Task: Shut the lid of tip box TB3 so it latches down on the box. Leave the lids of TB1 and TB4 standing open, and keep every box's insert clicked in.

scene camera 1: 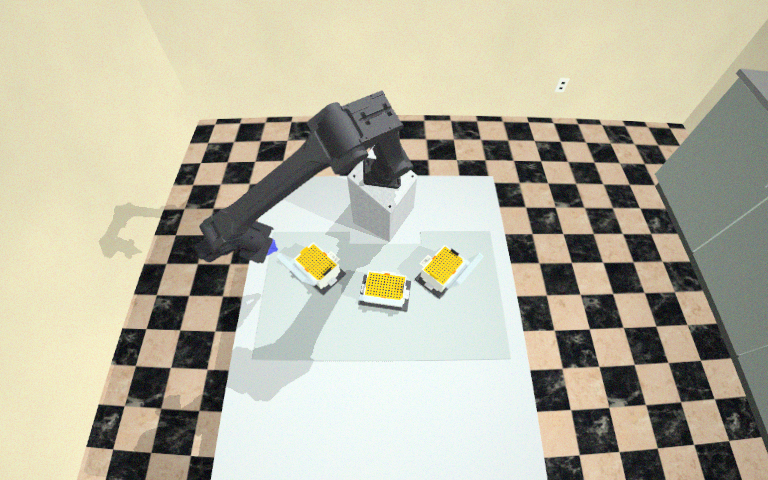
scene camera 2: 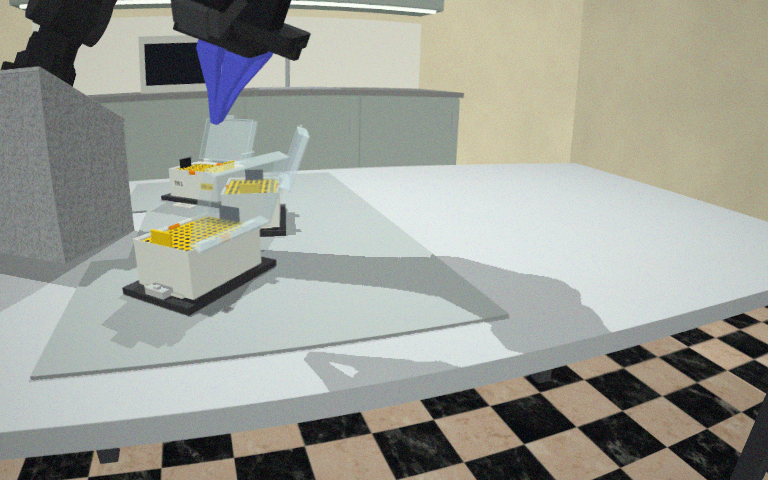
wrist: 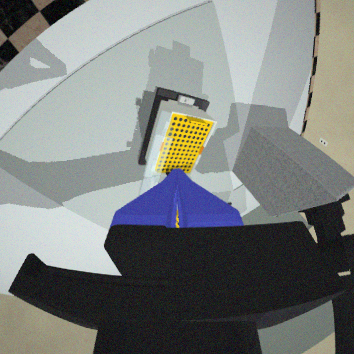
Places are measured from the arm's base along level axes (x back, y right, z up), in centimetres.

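Pixels of known places: gripper, fingertip midpoint: [scene camera 1: 275, 249] [scene camera 2: 216, 122] [wrist: 176, 174]; arm's base, origin of the base link: [scene camera 1: 381, 174] [scene camera 2: 38, 93] [wrist: 319, 199].
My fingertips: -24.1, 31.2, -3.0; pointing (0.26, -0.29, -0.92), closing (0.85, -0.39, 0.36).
Ahead of a thing's pixels: the offset from my fingertips to its top centre, as dx, dy, dz. "pt": to the spot under its first point. Level surfaces: height alone.
TB3 @[+2.3, -9.4, -11.3] [scene camera 1: 316, 264] [scene camera 2: 169, 268] [wrist: 185, 142] is the left box in scene camera 1, nearest in scene camera 2. Its clear lid @[pt -3.7, -3.9, -4.5] [scene camera 1: 291, 267] [scene camera 2: 266, 159] [wrist: 148, 181] stands open on its outer side. Its yellow insert looks seated. The middle box [scene camera 1: 385, 285] [scene camera 2: 265, 202] and the right box @[+0.5, -49.3, -12.2] [scene camera 1: 444, 266] [scene camera 2: 195, 183] are TB1 and TB4; their labels are too small to tell apart. Their lids stand open and their inserts look seated. My gripper [scene camera 1: 273, 247] [scene camera 2: 216, 121] [wrist: 176, 174] is shut and empty, raised high, left of TB3's lid in scene camera 1.
The boxes stand in dark base trays on a thin grey-green mat @[dz -18.8] [scene camera 1: 379, 339] [scene camera 2: 396, 316] on the white table @[dz -19.1] [scene camera 1: 379, 418] [scene camera 2: 651, 237]. The grey robot pedestal [scene camera 1: 370, 209] [scene camera 2: 84, 169] [wrist: 290, 170] stands behind them. The arm's shadow crosses the mat.
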